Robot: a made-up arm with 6 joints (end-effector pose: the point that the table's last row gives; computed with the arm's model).
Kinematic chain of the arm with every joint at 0, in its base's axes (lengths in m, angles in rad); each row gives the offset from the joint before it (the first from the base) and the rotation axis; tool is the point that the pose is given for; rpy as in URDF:
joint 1: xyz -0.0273 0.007 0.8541 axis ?
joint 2: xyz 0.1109 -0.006 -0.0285 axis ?
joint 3: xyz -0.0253 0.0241 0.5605 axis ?
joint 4: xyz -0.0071 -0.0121 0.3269 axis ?
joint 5: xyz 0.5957 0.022 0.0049 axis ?
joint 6: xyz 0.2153 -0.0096 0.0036 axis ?
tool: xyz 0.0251 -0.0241 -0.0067 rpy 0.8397 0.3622 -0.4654
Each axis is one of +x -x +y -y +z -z.
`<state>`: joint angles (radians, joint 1 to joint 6).
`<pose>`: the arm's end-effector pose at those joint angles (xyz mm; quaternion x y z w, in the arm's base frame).
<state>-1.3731 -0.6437 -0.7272 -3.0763 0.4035 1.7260</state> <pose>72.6 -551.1 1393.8 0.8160 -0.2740 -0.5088 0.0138</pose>
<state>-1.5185 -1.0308 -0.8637 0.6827 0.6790 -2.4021</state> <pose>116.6 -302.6 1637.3 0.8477 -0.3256 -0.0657 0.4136</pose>
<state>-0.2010 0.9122 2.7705 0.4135 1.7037 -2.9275</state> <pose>-127.0 167.8 1566.3 -0.1200 0.2685 0.7423 0.6021</pose>
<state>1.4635 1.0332 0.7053 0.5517 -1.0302 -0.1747</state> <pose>221.2 1286.5 1056.2 -0.2896 0.3388 -0.0109 0.8951</pose>
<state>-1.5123 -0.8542 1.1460 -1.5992 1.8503 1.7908</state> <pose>-298.1 828.4 1486.5 -0.3734 0.8821 0.1903 0.2150</pose>
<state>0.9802 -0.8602 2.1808 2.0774 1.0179 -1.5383</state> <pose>-771.0 -795.6 1032.2 0.3476 -0.8678 0.2504 0.2519</pose>
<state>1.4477 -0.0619 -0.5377 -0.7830 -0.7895 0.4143</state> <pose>-36.1 837.1 1215.5 -0.1414 0.7233 0.1896 0.6488</pose>
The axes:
joint 1: +z
joint 2: +y
joint 3: -y
joint 4: -x
joint 5: -y
joint 6: -x

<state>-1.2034 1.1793 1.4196 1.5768 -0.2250 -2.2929</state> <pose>407.1 -1268.6 1543.6 0.6189 -0.4182 -0.5369 0.3922</pose>
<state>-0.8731 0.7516 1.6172 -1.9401 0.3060 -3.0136</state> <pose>389.8 -624.2 2088.2 -0.2107 -0.3553 -0.7347 0.5381</pose>
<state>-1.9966 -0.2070 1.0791 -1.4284 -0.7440 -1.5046</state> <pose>188.2 46.3 2179.8 0.9174 -0.2029 0.1244 0.3190</pose>
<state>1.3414 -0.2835 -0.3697 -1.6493 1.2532 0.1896</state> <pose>332.7 554.5 1594.6 0.8435 0.2799 -0.2052 0.4100</pose>
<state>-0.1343 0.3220 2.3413 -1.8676 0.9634 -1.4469</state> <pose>-364.9 -129.6 1910.7 -0.3109 -0.2516 -0.8521 0.3376</pose>
